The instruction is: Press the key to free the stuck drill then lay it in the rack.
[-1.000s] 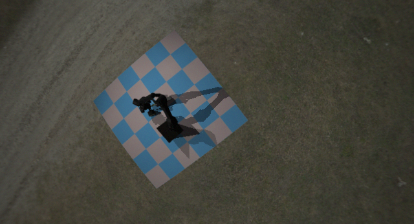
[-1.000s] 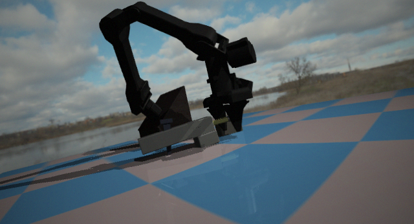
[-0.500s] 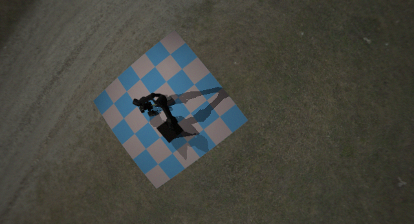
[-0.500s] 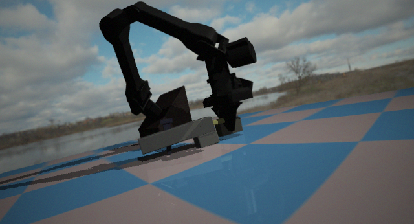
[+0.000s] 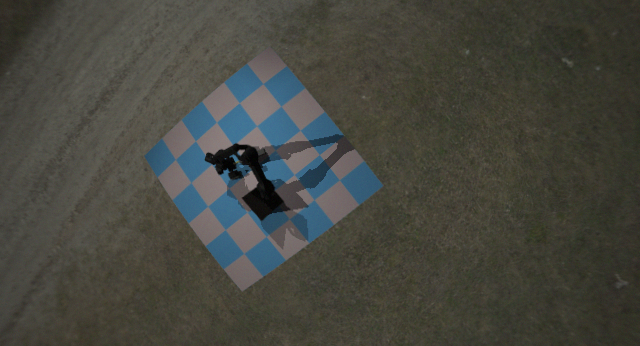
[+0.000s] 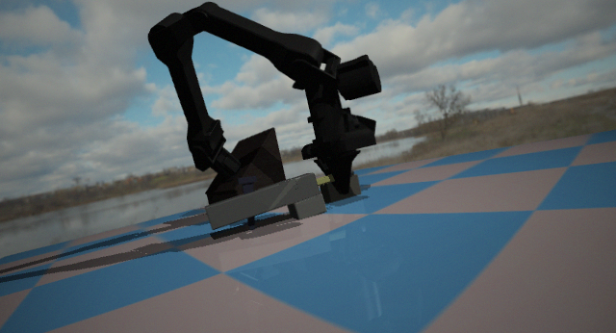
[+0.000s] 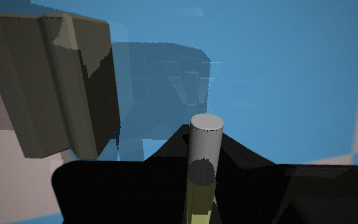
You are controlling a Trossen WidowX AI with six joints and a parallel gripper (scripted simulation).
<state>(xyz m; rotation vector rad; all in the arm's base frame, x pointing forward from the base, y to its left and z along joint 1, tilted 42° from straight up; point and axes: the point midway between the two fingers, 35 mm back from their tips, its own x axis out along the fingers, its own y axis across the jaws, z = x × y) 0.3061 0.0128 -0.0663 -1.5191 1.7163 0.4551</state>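
The yellow drill is 1 cm behind my gripper tip, 4 cm to the right of it and 3 cm above it. The rest, counted from my gripper tip: small dark blue key 5 cm behind, 15 cm to the right, 3 cm above; long grey housing 4 cm behind, 13 cm to the right, 2 cm above.
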